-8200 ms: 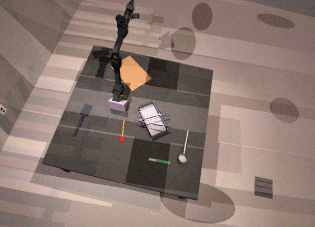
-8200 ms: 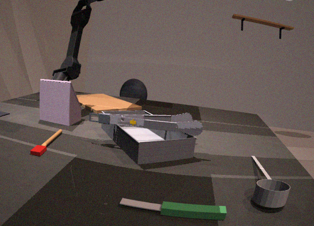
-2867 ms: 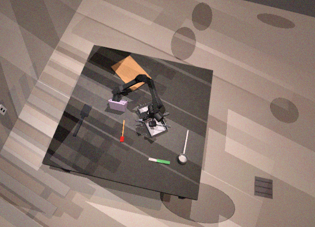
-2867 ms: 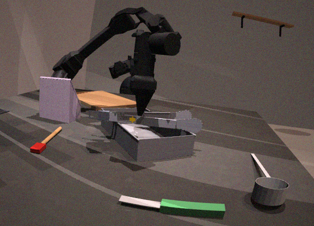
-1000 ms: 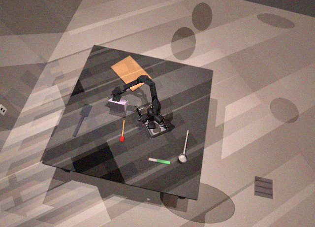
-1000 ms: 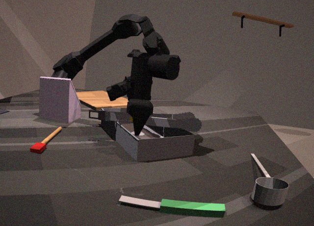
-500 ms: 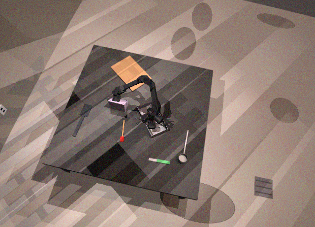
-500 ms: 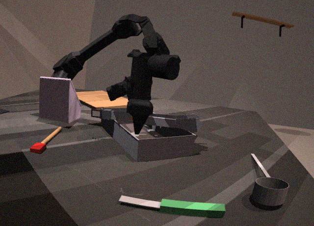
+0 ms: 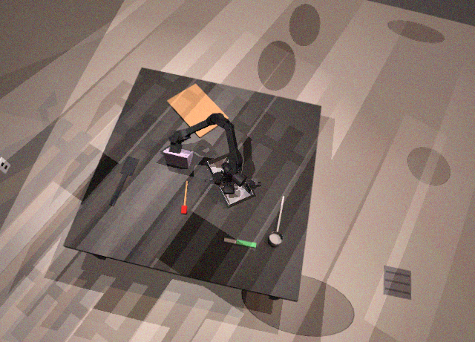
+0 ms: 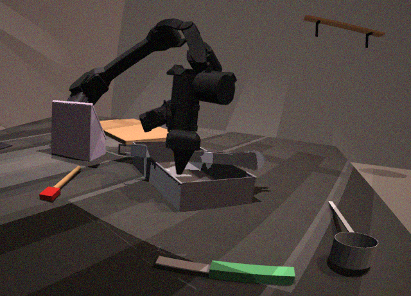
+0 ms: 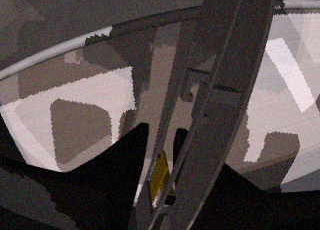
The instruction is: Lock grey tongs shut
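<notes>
My gripper tip is now 10 mm short of the grey roasting tin and 30 mm to the right of it. Also, from my gripper tip: red-headed spatula: 230 mm behind, 130 mm to the right, 20 mm below; wooden board: 250 mm behind, 520 mm to the left, 20 mm below; yellow part: 10 mm behind, 40 mm above.
</notes>
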